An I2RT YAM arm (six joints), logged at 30 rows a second.
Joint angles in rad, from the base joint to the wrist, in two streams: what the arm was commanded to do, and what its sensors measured. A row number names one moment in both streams.
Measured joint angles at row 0:
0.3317 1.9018 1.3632 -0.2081 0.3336 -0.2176
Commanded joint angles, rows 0 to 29:
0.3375 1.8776 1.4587 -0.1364 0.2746 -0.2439
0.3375 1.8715 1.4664 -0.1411 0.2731 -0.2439
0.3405 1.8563 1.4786 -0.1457 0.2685 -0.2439
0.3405 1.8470 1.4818 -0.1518 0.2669 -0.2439
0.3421 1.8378 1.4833 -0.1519 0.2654 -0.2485
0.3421 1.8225 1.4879 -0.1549 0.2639 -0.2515
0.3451 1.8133 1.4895 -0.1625 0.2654 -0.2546
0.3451 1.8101 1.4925 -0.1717 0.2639 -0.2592
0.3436 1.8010 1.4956 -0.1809 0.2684 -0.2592
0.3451 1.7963 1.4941 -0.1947 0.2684 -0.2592
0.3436 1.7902 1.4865 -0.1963 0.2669 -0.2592
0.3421 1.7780 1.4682 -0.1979 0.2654 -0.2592
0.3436 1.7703 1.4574 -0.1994 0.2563 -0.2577
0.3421 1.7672 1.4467 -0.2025 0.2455 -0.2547
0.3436 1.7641 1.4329 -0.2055 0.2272 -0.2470
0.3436 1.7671 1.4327 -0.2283 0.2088 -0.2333
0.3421 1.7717 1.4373 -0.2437 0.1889 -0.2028
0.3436 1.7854 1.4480 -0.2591 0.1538 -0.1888
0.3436 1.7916 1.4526 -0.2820 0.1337 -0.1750
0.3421 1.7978 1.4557 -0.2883 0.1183 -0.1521
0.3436 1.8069 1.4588 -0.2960 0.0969 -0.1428
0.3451 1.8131 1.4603 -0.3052 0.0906 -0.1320
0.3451 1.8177 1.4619 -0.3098 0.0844 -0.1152
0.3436 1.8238 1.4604 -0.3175 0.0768 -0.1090
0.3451 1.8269 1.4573 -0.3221 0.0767 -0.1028
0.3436 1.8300 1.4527 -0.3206 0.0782 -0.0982
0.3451 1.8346 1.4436 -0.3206 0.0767 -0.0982
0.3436 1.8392 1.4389 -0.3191 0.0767 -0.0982
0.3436 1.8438 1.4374 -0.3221 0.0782 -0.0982
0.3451 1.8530 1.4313 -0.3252 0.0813 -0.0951
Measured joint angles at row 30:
0.3382 1.8332 1.4395 -0.3138 0.1036 -0.1299
